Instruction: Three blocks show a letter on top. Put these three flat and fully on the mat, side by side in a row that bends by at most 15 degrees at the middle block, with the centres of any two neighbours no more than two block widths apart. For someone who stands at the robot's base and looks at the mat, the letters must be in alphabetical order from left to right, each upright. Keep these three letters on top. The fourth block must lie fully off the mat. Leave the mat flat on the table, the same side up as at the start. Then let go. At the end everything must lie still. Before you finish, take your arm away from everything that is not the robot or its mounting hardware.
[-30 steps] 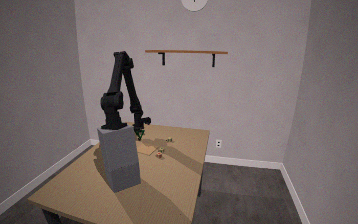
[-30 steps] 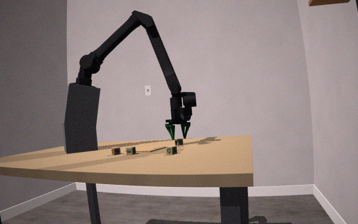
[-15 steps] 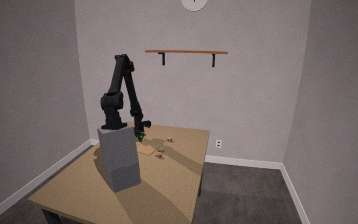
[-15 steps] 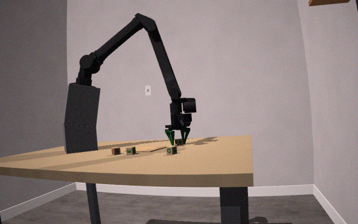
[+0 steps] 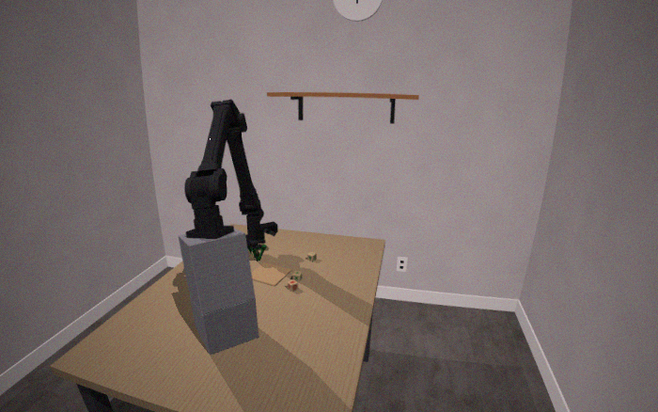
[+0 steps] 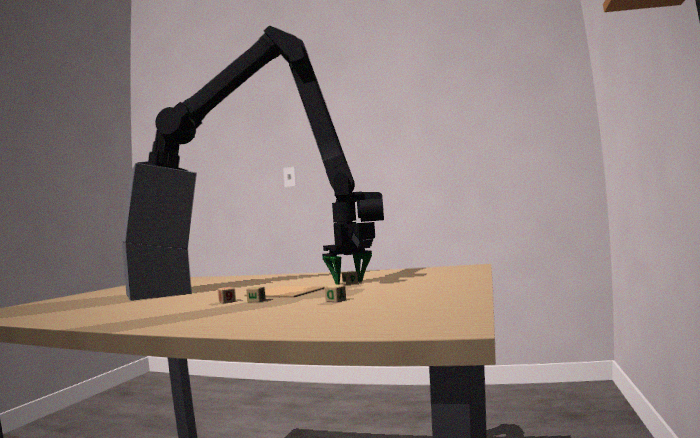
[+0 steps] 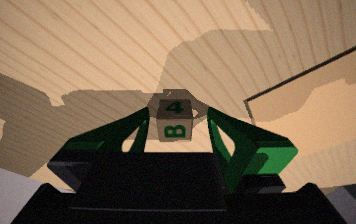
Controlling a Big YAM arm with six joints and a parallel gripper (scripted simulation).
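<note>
My hand is 10 mm below the dark block. From my hand the other things lie so: pale mat (130 mm to the right, 100 mm behind, 10 mm below); green-lettered block (240 mm to the right, 90 mm ahead, 10 mm above).
</note>
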